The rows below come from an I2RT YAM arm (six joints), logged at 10 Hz.
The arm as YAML. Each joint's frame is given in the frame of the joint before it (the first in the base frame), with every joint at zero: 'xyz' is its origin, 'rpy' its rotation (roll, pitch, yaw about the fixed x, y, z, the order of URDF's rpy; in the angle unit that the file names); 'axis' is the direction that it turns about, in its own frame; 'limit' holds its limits. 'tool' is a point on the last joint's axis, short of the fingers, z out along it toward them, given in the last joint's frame.
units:
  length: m
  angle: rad
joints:
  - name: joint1
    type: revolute
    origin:
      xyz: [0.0, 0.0, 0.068]
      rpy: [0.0, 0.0, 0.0]
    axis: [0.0, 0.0, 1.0]
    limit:
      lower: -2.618
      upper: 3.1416
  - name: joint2
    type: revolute
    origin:
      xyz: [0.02, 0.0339, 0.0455]
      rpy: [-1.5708, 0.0, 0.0]
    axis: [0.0, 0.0, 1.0]
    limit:
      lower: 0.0
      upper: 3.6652
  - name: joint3
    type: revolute
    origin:
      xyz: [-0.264, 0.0, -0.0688]
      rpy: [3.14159, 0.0, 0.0]
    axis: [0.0, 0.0, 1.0]
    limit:
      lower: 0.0
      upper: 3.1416
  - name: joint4
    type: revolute
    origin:
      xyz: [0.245, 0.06, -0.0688]
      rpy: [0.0, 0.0, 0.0]
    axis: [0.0, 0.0, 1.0]
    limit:
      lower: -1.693
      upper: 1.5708
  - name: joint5
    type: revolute
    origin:
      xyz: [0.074, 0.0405, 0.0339]
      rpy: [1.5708, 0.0, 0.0]
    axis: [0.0, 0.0, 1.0]
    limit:
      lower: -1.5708
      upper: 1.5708
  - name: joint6
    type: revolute
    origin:
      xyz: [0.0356, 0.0, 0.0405]
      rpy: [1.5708, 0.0, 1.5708]
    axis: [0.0, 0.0, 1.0]
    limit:
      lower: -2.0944
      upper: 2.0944
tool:
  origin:
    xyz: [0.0, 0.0, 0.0]
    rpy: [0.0, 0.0, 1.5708]
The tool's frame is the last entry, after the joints.
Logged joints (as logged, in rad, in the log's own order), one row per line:
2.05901 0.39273 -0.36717 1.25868 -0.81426 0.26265
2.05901 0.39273 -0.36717 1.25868 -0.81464 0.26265
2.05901 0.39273 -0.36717 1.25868 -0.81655 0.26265
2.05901 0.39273 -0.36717 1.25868 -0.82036 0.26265
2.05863 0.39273 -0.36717 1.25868 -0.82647 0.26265
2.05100 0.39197 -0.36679 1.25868 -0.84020 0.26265
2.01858 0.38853 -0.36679 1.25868 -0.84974 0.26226
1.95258 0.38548 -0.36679 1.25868 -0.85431 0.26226
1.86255 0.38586 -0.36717 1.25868 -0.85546 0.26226
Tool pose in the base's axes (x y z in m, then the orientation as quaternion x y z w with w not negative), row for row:
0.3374 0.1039 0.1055 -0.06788 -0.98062 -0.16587 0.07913
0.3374 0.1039 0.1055 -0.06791 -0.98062 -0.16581 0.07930
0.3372 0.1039 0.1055 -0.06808 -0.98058 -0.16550 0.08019
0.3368 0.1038 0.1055 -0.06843 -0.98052 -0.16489 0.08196
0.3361 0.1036 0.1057 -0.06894 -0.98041 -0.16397 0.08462
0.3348 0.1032 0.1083 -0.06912 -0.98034 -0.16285 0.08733
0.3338 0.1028 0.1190 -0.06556 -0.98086 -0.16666 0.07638
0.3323 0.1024 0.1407 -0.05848 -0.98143 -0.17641 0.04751
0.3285 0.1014 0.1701 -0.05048 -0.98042 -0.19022 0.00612
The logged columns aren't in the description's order. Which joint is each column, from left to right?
Columns, left to right: joint2, joint6, joint5, joint3, joint4, joint1.
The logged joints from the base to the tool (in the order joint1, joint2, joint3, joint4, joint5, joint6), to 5 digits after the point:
0.26265 2.05901 1.25868 -0.81426 -0.36717 0.39273
0.26265 2.05901 1.25868 -0.81464 -0.36717 0.39273
0.26265 2.05901 1.25868 -0.81655 -0.36717 0.39273
0.26265 2.05901 1.25868 -0.82036 -0.36717 0.39273
0.26265 2.05863 1.25868 -0.82647 -0.36717 0.39273
0.26265 2.05100 1.25868 -0.84020 -0.36679 0.39197
0.26226 2.01858 1.25868 -0.84974 -0.36679 0.38853
0.26226 1.95258 1.25868 -0.85431 -0.36679 0.38548
0.26226 1.86255 1.25868 -0.85546 -0.36717 0.38586

